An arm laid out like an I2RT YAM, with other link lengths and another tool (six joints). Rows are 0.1 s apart.
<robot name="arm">
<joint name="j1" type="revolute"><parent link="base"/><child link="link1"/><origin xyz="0 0 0.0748"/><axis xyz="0 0 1"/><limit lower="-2.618" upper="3.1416"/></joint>
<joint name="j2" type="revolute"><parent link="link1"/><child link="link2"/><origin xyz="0.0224 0.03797 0.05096"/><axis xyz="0 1 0"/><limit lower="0" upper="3.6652"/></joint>
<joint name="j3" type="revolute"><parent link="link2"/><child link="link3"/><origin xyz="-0.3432 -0.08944 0"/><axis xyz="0 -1 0"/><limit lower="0" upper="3.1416"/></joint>
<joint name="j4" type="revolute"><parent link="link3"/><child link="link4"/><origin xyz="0.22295 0.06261 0.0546"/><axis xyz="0 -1 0"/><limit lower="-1.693" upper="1.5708"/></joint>
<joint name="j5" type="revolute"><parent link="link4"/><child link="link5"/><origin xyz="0.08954 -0.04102 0.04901"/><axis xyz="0 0 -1"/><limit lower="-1.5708" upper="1.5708"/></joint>
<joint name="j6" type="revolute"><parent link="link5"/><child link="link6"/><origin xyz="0.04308 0 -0.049"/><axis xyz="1 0 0"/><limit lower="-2.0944" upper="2.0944"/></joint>
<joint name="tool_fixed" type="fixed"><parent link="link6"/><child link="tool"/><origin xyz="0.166 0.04 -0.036" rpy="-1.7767 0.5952 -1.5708"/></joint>
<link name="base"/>
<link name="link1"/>
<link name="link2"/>
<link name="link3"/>
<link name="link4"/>
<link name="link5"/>
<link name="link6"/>
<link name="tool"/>
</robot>
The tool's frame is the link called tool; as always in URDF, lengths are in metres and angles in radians.
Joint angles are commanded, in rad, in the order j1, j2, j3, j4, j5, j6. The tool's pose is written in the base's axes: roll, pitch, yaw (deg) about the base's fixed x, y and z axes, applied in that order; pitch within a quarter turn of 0, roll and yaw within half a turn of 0; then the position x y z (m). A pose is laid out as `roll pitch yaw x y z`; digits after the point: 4 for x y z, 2 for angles.
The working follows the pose.
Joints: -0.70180 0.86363 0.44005 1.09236 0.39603 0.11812
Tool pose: -49.16 43.97 -115.99 0.1681 -0.2337 0.5061
Where each joint sits with the arm in this pose, in the base's axes (m; each line is computed from the numbers above, not from the rounded line before):
j1: 0.0000 0.0000 0.0748
j2: 0.0416 0.0145 0.1258
j3: -0.1864 0.0902 0.3867
j4: 0.0264 -0.0077 0.3448
j5: 0.0303 -0.0648 0.4388
j6: 0.0666 -0.1172 0.4250
the tool: 0.1681 -0.2337 0.5061

